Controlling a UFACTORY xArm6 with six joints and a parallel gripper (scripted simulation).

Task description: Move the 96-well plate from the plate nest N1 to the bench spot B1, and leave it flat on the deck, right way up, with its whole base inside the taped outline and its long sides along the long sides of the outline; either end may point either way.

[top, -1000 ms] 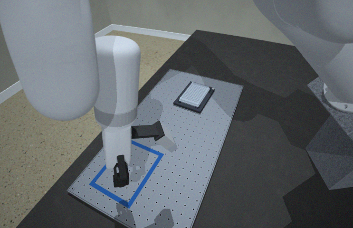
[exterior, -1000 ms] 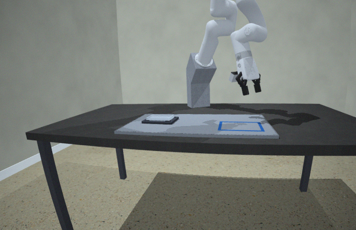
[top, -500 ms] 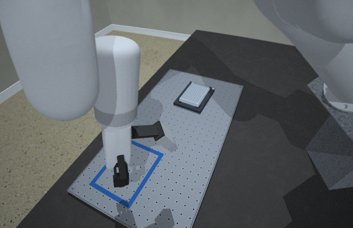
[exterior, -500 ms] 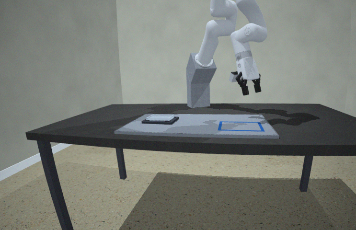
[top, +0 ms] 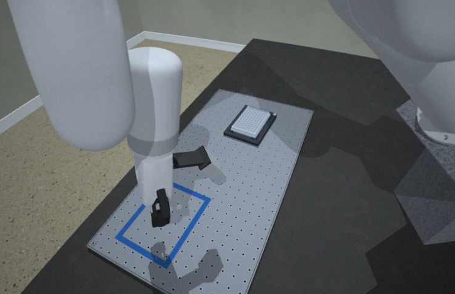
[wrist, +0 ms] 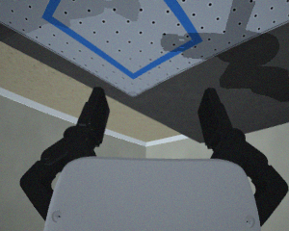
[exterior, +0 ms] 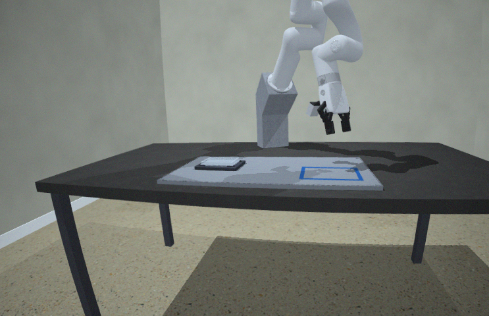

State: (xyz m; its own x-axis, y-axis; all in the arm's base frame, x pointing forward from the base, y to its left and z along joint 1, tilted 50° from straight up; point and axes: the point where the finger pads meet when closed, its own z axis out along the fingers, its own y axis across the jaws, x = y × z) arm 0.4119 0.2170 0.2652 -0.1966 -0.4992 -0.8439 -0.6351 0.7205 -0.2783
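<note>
Right now my hand is 5 cm short of the white 96-well plate, 43 cm to the left of it and 12 cm above it. Also, from my hand: label: 1 cm ahead, 51 cm to the right, 13 cm below; dark plate nest N1: 5 cm ahead, 43 cm to the right, 13 cm below.
</note>
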